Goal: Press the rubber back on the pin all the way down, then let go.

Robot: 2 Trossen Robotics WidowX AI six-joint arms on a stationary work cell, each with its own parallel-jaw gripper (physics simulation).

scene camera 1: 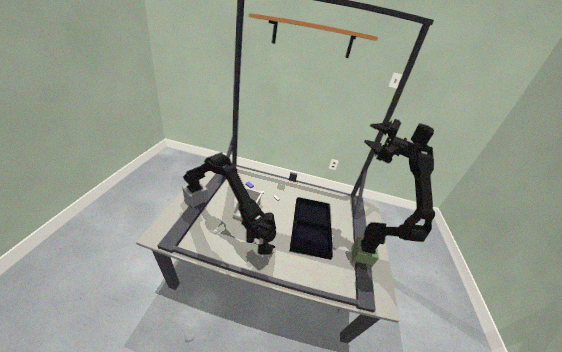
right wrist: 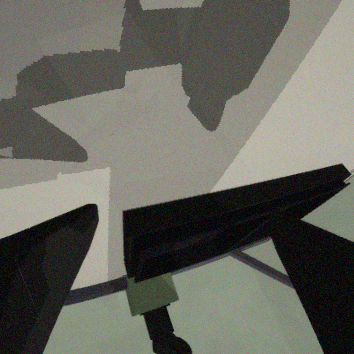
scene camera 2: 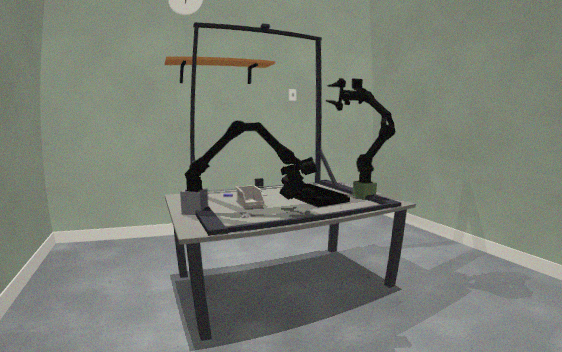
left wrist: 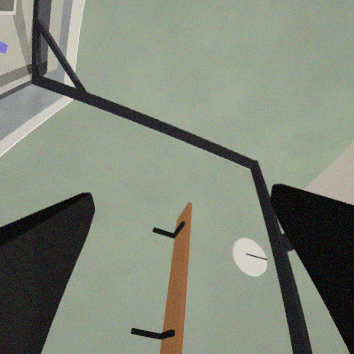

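Seen in the pictures: left gripper, fingertip midpoint: (scene camera 1: 367, 133) (scene camera 2: 326, 93) (left wrist: 182, 197); right gripper, fingertip midpoint: (scene camera 1: 274, 238) (right wrist: 185, 215) (scene camera 2: 302, 198); left arm's base, origin of the base link: (scene camera 1: 367, 247) (scene camera 2: 365, 182); right arm's base, origin of the base link: (scene camera 1: 194, 187) (scene camera 2: 194, 189).
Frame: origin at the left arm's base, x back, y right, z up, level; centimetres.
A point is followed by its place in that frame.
Note:
The pin and its rubber back cannot be made out for certain. A tiny pale item (scene camera 1: 218, 229) {x -73.8, y -7.2, z -8.2 cm} (scene camera 2: 244, 215) {x -74.7, y -8.7, z -7.9 cm} lies on the table's left part, too small to identify. A small white piece (scene camera 1: 276, 198) {x -51.3, y 26.0, z -8.0 cm} lies farther back. My right gripper (scene camera 1: 266, 248) is open and empty, low over the table, left of the black tray (scene camera 1: 294, 227) {x -36.7, y 7.6, z -8.2 cm} (scene camera 2: 334, 200) {x -26.3, y -6.9, z -6.4 cm} in scene camera 1. In the right wrist view my right gripper (right wrist: 185, 215) {x -45.0, y -6.2, z -3.4 cm} has its fingers wide apart, with the tray's dark side behind them. My left gripper (scene camera 1: 370, 135) {x -18.7, y 14.1, z 49.8 cm} (scene camera 2: 328, 93) {x -18.7, y 14.1, z 49.8 cm} (left wrist: 182, 197) {x -18.7, y 14.1, z 49.8 cm} is open and empty, high above the table's right side.
A blue block (scene camera 1: 249, 184) {x -70.8, y 31.6, z -7.4 cm} (scene camera 2: 228, 195) {x -70.8, y 30.7, z -7.9 cm} (left wrist: 3, 48) {x -71.7, y 32.8, z -7.4 cm} lies toward the back left. A white open bin (scene camera 2: 250, 204) {x -67.8, y 2.8, z -6.4 cm} stands near it, partly behind the right arm in scene camera 1. Dark frame rails (scene camera 1: 270, 280) {x -41.7, y -25.6, z -6.8 cm} run along the table edges, with tall posts (scene camera 1: 237, 90) {x -87.1, y 47.2, z 45.3 cm} behind.

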